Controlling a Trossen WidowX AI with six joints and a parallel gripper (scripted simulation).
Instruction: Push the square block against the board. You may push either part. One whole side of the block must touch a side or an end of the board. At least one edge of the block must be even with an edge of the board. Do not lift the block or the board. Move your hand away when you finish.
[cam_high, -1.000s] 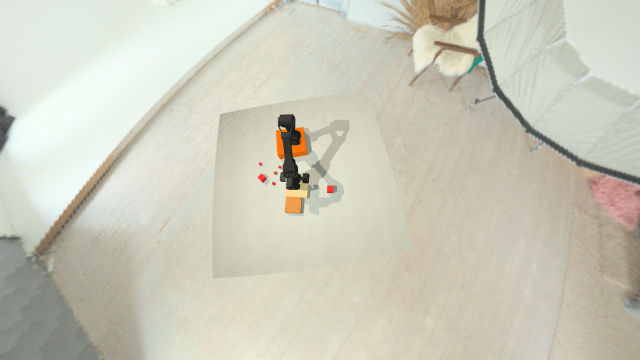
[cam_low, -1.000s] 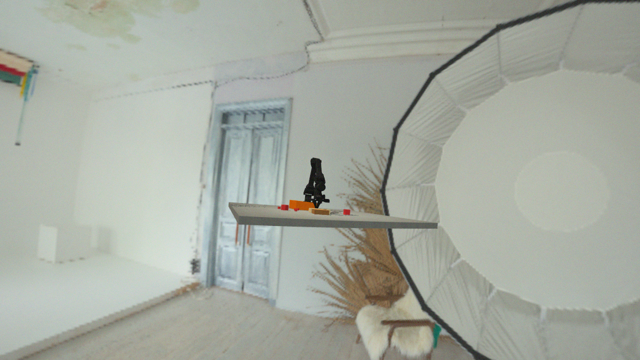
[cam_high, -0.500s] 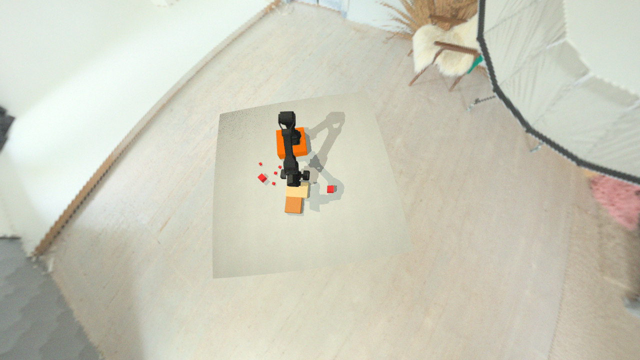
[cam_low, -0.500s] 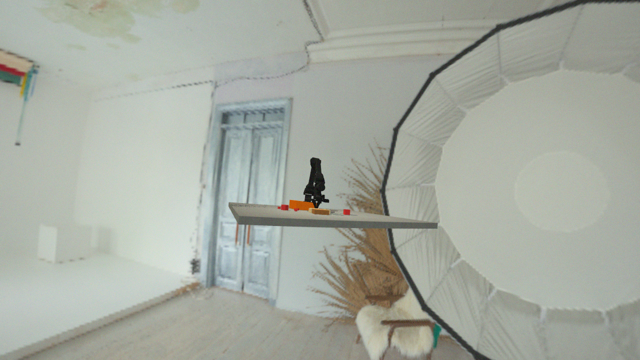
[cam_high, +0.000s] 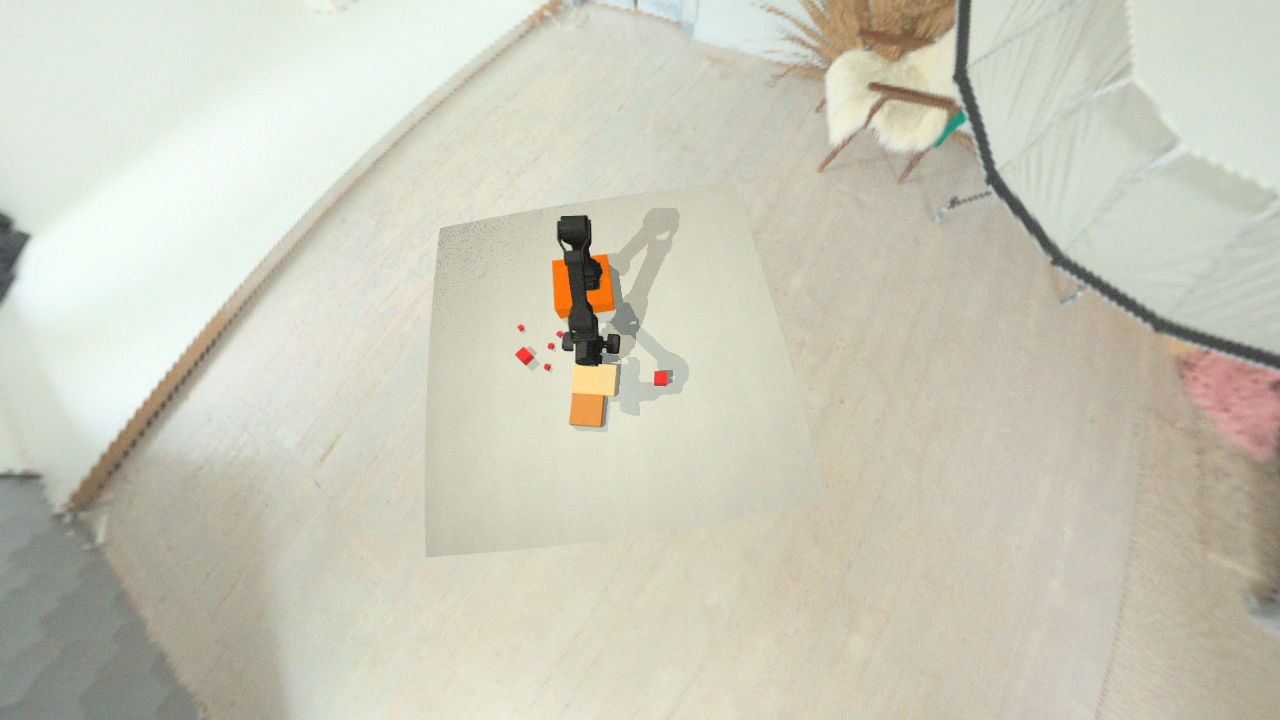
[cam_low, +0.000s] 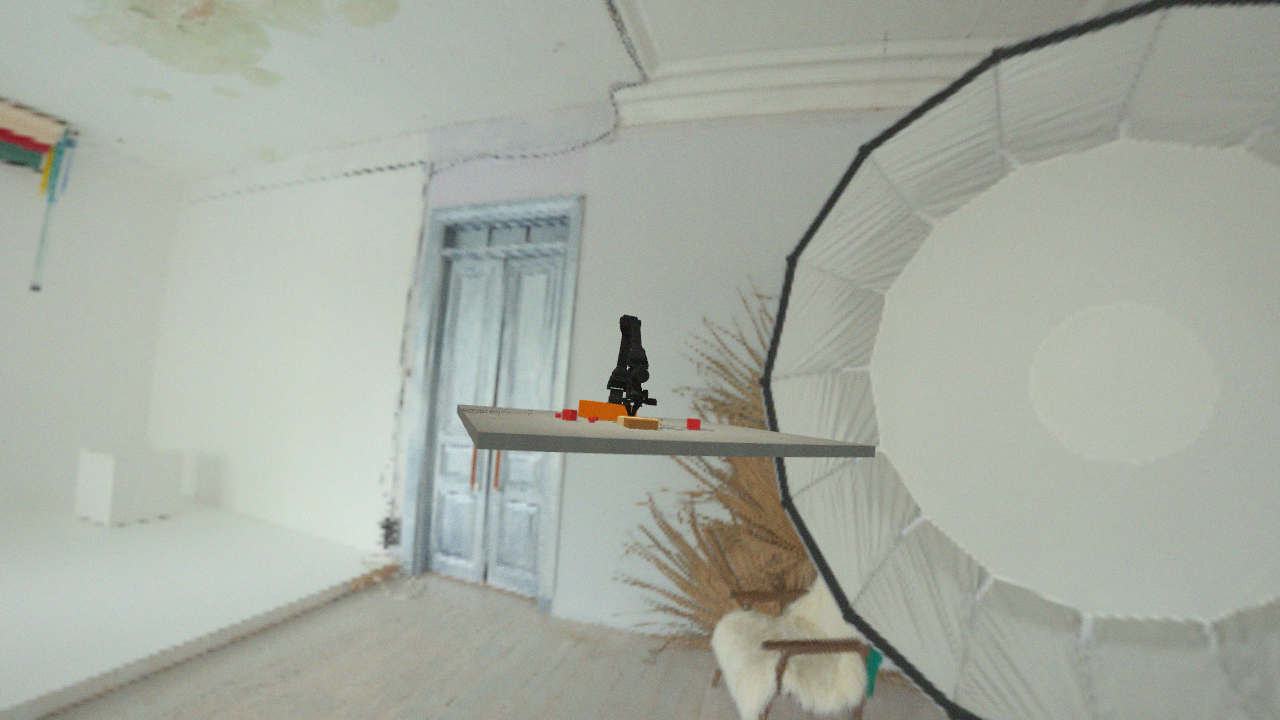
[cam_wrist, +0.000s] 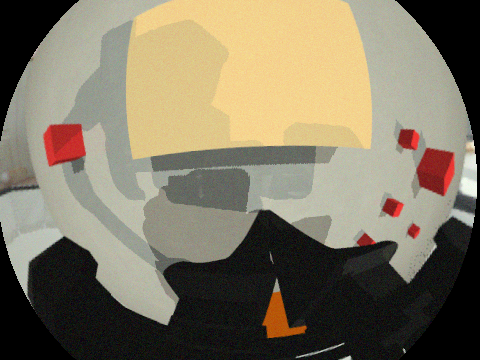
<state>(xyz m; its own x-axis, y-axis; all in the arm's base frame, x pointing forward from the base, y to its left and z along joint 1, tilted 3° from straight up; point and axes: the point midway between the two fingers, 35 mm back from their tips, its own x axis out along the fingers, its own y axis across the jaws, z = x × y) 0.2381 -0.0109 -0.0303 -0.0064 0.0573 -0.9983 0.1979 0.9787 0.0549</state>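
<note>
Right now my gripper tip is 100 mm short of the pale tan flat board, 10 mm to the left of it and 10 mm below it. Also, from my gripper tip: darker orange square block: 200 mm ahead, 40 mm to the right, 10 mm above.
</note>
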